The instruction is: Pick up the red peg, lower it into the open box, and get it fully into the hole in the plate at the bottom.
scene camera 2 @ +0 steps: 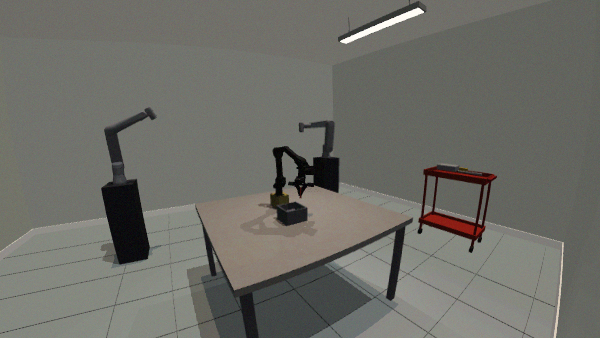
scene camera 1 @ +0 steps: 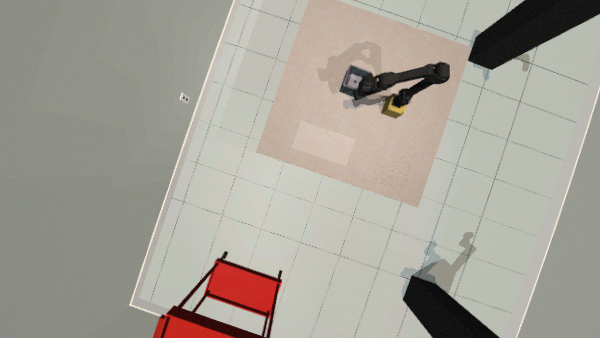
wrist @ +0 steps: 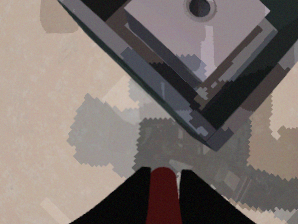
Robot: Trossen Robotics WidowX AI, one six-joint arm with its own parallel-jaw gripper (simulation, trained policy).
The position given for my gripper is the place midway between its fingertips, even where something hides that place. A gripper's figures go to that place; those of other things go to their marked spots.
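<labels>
Dark box [wrist: 212, 112] at 0.21 m from the lens; my gripper [wrist: 165, 177] at 0.10 m from the lens.
</labels>
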